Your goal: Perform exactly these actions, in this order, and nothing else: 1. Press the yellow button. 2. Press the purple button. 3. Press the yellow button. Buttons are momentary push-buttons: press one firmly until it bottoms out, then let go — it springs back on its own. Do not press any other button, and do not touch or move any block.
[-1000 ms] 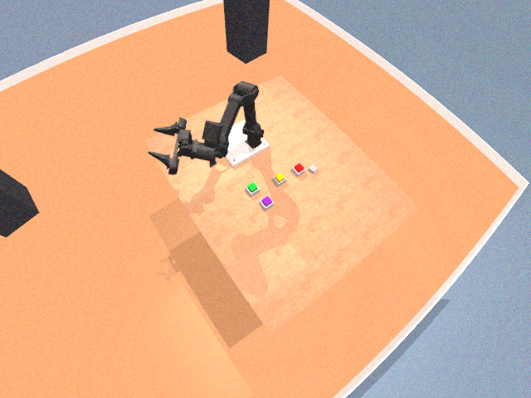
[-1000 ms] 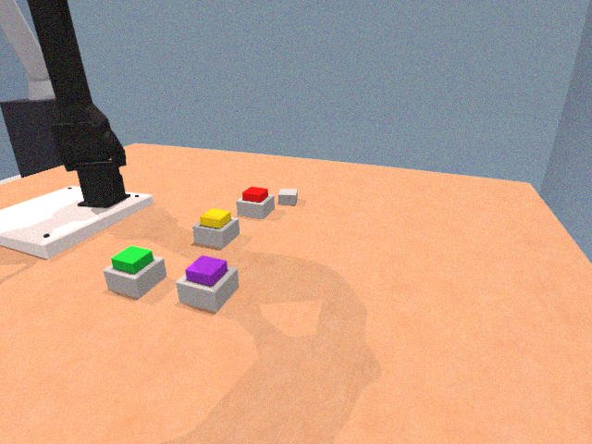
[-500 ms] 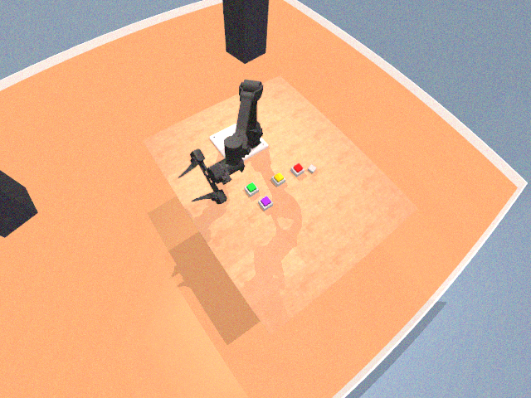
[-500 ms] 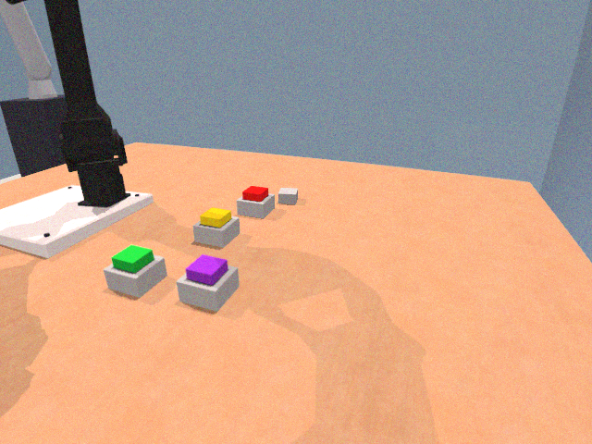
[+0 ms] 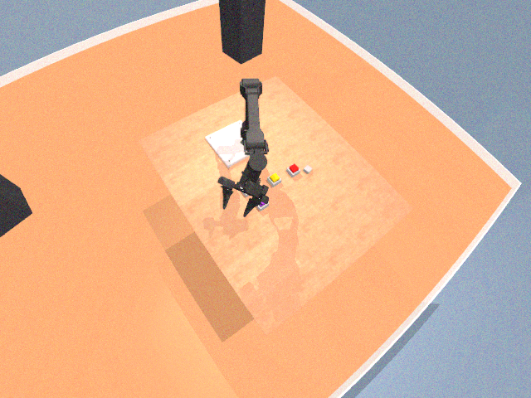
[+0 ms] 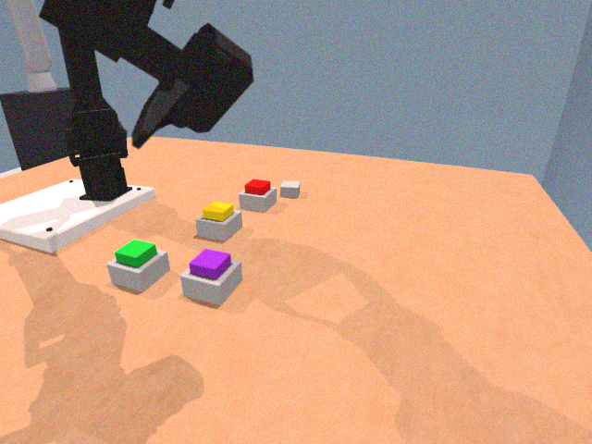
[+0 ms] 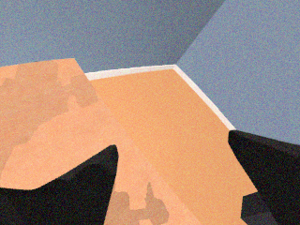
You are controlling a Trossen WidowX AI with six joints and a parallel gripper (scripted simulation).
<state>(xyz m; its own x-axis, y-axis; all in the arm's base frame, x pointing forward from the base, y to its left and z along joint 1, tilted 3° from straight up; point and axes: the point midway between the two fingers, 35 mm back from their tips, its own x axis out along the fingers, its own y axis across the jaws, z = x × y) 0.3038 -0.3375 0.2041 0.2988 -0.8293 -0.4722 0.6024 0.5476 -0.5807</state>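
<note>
Now: gripper tip 300 mm to the right of the yellow button, 190 mm above it and 70 mm past it. The rest, counted from my gripper tip: green button: 190 mm below, 180 mm to the left, 120 mm behind; then purple button: 190 mm below, 170 mm to the left, 30 mm behind; then red button: 410 mm to the left, 190 mm below, 50 mm behind.
</note>
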